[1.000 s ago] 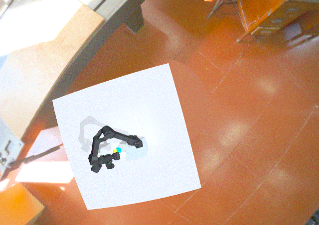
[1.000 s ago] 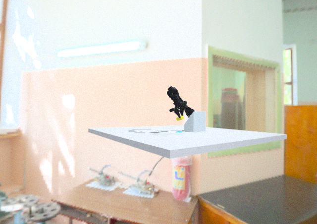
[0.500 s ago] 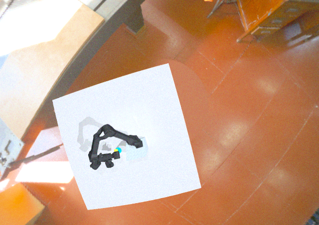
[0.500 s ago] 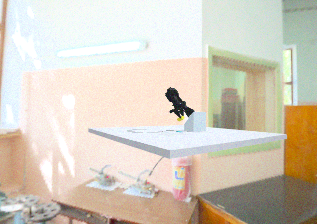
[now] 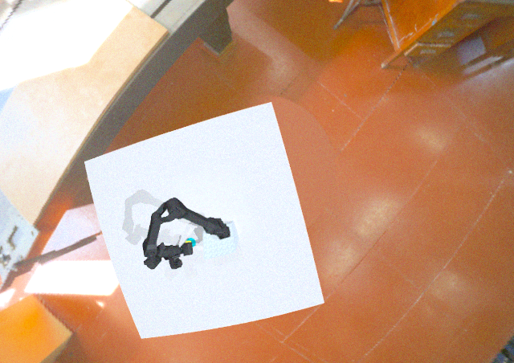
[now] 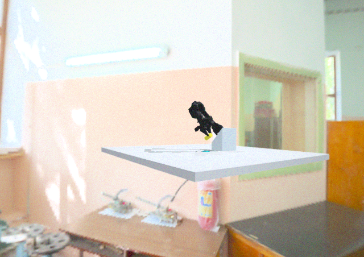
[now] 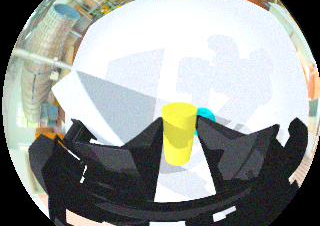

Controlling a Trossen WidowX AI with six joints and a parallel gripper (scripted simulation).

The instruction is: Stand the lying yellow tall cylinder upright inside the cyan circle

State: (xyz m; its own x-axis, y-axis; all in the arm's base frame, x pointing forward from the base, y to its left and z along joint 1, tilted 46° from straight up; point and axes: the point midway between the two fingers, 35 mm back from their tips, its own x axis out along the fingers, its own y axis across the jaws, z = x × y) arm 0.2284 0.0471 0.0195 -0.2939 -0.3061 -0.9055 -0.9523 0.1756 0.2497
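Now: gripper tip 120 mm above the cyan circle, 30 mm short of it and 10 mm to the left of it. The rest, counted from my gripper tip: yellow tall cylinder (20 mm to the right, 10 mm below).
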